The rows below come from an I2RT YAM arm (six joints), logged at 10 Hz.
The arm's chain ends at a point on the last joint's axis. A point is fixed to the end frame.
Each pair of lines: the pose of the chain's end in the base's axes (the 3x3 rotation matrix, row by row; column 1 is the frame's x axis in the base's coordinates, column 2 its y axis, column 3 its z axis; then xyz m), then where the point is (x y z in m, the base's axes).
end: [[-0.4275, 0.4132, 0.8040], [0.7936, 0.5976, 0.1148], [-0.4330, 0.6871, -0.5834]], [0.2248, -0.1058, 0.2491]
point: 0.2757 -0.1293 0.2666
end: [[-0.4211, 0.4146, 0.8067], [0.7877, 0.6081, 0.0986], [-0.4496, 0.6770, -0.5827]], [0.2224, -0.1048, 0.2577]
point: 0.2731 -0.1283 0.2758
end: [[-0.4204, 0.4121, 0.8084], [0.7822, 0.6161, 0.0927], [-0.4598, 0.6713, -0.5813]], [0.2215, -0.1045, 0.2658]
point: 0.2721 -0.1277 0.2843
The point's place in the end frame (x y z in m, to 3 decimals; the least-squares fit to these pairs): -0.048 0.019 0.028
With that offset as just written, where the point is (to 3 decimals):
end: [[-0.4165, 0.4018, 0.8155], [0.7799, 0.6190, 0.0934], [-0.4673, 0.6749, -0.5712]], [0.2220, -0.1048, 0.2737]
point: 0.272 -0.128 0.293
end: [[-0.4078, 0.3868, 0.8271], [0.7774, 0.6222, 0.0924], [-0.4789, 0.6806, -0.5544]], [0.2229, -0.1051, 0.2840]
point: 0.273 -0.128 0.304
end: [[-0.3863, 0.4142, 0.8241], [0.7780, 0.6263, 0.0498], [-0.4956, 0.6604, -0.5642]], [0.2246, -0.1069, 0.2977]
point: 0.274 -0.131 0.318
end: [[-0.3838, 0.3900, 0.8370], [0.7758, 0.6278, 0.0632], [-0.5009, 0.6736, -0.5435]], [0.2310, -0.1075, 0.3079]
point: 0.280 -0.131 0.330
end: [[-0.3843, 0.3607, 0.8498], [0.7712, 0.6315, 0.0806], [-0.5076, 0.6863, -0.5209]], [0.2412, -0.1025, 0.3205]
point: 0.290 -0.125 0.343
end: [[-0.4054, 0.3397, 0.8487], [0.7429, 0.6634, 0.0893], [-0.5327, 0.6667, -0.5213]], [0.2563, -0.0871, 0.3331]
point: 0.306 -0.108 0.357
